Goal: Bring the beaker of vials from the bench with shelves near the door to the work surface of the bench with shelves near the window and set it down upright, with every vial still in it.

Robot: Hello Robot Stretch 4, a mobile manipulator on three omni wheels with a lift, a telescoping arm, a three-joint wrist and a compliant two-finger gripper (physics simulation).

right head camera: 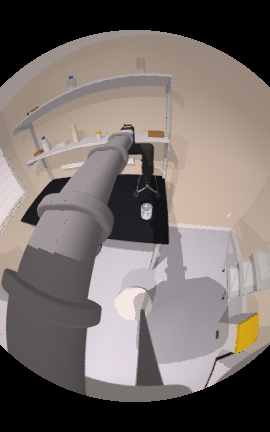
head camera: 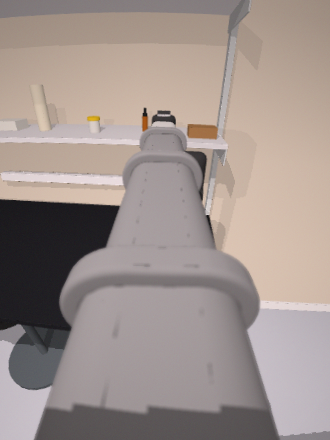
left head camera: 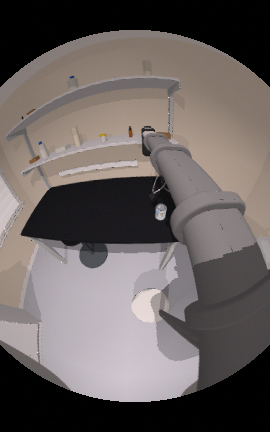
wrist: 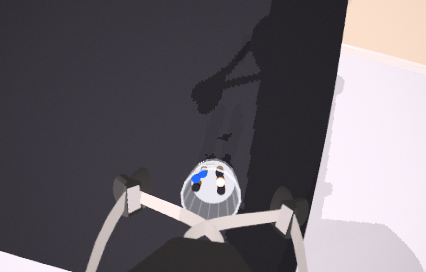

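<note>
The clear beaker of vials (left head camera: 160,212) (right head camera: 146,211) (wrist: 214,187) stands upright on the black work surface (head camera: 45,250) (left head camera: 95,210) (right head camera: 131,230) (wrist: 100,90) of a bench with shelves, near its right end. Several vials with blue, white and black caps show inside it in the wrist view. My gripper (right head camera: 147,194) (wrist: 211,193) is open and empty. Its fingertips are spread wider than the beaker, one to each side in the wrist view, and stand apart from it. The arm hides the gripper and beaker in the head camera view.
Above the surface, a shelf (head camera: 60,136) holds an orange bottle (head camera: 145,122), a yellow-lidded jar (head camera: 94,124) and a brown box (head camera: 202,131). A round pale stool (left head camera: 149,305) (right head camera: 131,303) stands before the bench. A window with blinds (left head camera: 7,205) is at the left.
</note>
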